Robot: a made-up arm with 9 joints. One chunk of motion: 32 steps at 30 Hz.
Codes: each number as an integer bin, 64 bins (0 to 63) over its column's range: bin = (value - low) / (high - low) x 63, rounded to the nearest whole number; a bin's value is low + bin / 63 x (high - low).
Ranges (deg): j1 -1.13..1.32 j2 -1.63..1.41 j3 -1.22..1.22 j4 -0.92..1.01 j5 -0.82..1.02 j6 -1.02..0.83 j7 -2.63..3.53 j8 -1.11..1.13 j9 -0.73..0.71
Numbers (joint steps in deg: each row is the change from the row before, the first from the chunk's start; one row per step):
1: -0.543 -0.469 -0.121 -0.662 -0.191 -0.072 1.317 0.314 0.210
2: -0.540 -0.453 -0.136 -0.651 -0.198 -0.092 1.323 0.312 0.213
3: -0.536 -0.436 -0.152 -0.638 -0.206 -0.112 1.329 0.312 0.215
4: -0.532 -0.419 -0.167 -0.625 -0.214 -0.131 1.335 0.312 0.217
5: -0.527 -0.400 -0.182 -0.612 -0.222 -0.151 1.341 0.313 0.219
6: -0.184 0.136 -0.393 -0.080 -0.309 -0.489 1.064 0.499 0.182
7: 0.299 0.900 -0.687 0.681 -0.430 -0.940 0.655 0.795 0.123
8: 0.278 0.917 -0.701 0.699 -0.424 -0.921 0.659 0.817 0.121
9: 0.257 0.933 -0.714 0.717 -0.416 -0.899 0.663 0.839 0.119
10: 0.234 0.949 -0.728 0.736 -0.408 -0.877 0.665 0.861 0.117
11: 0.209 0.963 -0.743 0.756 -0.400 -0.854 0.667 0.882 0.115
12: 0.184 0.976 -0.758 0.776 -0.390 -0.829 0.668 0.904 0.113
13: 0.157 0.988 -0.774 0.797 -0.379 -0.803 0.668 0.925 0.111
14: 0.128 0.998 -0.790 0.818 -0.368 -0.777 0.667 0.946 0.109
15: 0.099 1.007 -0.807 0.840 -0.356 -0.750 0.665 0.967 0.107
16: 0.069 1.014 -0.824 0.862 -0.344 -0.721 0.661 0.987 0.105
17: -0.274 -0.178 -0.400 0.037 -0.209 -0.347 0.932 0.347 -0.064
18: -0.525 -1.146 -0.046 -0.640 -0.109 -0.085 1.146 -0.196 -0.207
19: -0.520 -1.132 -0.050 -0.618 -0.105 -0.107 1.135 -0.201 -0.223
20: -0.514 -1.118 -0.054 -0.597 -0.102 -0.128 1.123 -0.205 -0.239
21: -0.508 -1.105 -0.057 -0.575 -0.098 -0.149 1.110 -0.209 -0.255
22: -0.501 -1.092 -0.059 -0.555 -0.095 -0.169 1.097 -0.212 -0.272
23: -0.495 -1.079 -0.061 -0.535 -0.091 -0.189 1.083 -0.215 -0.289
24: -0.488 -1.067 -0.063 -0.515 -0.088 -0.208 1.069 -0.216 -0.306
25: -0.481 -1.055 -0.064 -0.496 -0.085 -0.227 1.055 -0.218 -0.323
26: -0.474 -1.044 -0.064 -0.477 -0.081 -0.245 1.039 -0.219 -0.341
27: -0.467 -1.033 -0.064 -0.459 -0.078 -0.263 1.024 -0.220 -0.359
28: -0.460 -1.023 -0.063 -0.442 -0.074 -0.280 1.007 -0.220 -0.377
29: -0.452 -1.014 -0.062 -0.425 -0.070 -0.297 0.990 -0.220 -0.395
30: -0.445 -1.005 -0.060 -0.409 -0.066 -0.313 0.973 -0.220 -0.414
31: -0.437 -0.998 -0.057 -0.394 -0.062 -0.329 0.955 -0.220 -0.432
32: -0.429 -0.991 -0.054 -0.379 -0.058 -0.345 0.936 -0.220 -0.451
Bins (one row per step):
1: 15 24 28 8 22 32 40 40 41
2: 15 24 28 9 21 32 40 40 41
3: 15 25 28 9 21 31 40 40 41
4: 15 25 27 10 21 30 41 40 41
5: 16 25 27 10 20 30 41 40 42
6: 24 37 21 27 17 18 38 45 40
7: 37 52 14 52 13 3 34 54 37
8: 36 53 13 53 14 3 34 54 37
9: 36 53 13 53 14 4 34 55 37
10: 35 53 13 54 14 5 34 55 37
11: 34 54 12 55 14 6 34 56 37
12: 34 54 12 55 15 7 34 57 37
13: 33 54 12 56 15 7 34 57 37
14: 32 54 11 57 15 8 34 58 37
15: 32 55 11 57 16 9 34 58 37
16: 31 55 10 58 16 10 34 59 37
17: 22 30 21 31 21 23 36 41 29
18: 16 10 30 9 24 32 39 26 23
19: 16 10 30 10 24 31 39 26 22
20: 16 11 30 11 25 30 38 25 21
21: 16 11 30 11 25 30 38 25 21
22: 16 11 30 12 25 29 38 25 20
23: 16 11 30 13 25 28 38 25 19
24: 17 12 30 13 25 28 38 25 19
25: 17 12 30 14 25 27 38 25 18
26: 17 12 30 14 25 26 38 25 17
27: 17 12 30 15 25 26 37 25 16
28: 17 13 30 16 26 25 37 25 15
29: 17 13 30 16 26 25 37 25 15
30: 18 13 30 17 26 24 37 25 14
31: 18 13 30 17 26 24 37 25 13
32: 18 13 30 18 26 23 36 25 12

